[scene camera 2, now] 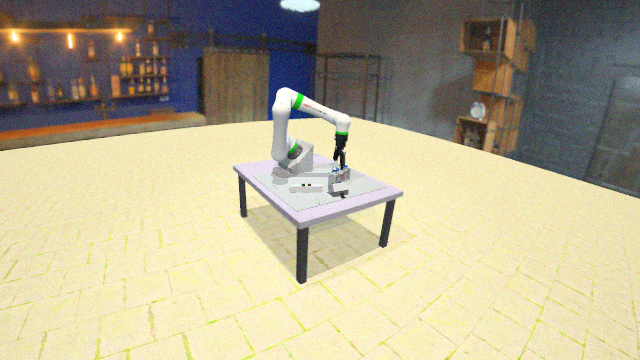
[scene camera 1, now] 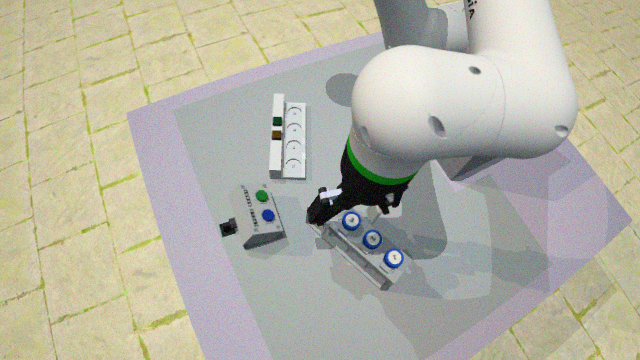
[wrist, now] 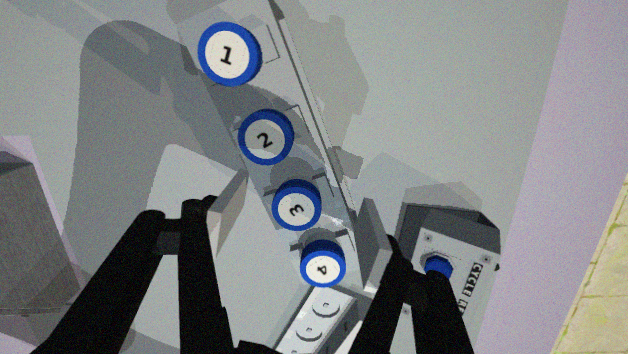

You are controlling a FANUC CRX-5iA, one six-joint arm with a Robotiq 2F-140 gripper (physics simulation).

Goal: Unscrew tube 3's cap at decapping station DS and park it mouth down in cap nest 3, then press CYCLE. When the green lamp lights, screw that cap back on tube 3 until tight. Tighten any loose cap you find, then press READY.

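Places are measured from the arm's base along level axes (x ahead, y left, z up), in metres.
Pixels of known places: gripper, fingertip midpoint: (scene camera 2: pixel 337 171) (scene camera 1: pixel 346 221) (wrist: pixel 303 201); arm's base at its link origin: (scene camera 2: pixel 295 152).
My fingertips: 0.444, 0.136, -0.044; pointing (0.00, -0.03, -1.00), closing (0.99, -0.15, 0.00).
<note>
Ahead of a thing's pixels: the offset from my fingertips to its top centre, as dx, dy, dz.
A tube rack {-0.015, +0.031, +0.011} (scene camera 1: pixel 356 254) (wrist: pixel 286 82) holds a row of blue caps with white numbered tops: cap 1 {-0.049, +0.101, +0.029} (scene camera 1: pixel 394 258) (wrist: pixel 227 55), cap 2 {-0.026, +0.055, +0.029} (scene camera 1: pixel 372 239) (wrist: pixel 265 137), cap 3 {-0.004, +0.008, +0.029} (scene camera 1: pixel 351 220) (wrist: pixel 296 207) and cap 4 {+0.019, -0.039, +0.031} (wrist: pixel 322 268). Cap 4 is hidden behind the gripper in scene camera 1. My gripper (scene camera 1: pixel 346 217) (scene camera 2: pixel 340 168) (wrist: pixel 303 201) is partly open and points down over the rack. Its pads stand either side of cap 3, with a gap on each side in the wrist view. The cap nest block {+0.024, -0.271, -0.039} (scene camera 1: pixel 276 160) (scene camera 2: pixel 306 189) has empty round nests; its green lamp {+0.043, -0.300, -0.039} (scene camera 1: pixel 277 121) looks dark.
The button box {+0.159, -0.097, -0.008} (scene camera 1: pixel 260 231) (wrist: pixel 450 240) stands beside the rack, with a green button {+0.137, -0.119, -0.017} (scene camera 1: pixel 262 195) and a blue CYCLE button {+0.137, -0.074, -0.017} (scene camera 1: pixel 268 215) (wrist: pixel 438 266). An amber lamp {+0.057, -0.262, -0.039} (scene camera 1: pixel 276 135) sits next to the green one. The grey arm base (wrist: pixel 35 240) shows at the wrist view's left.
</note>
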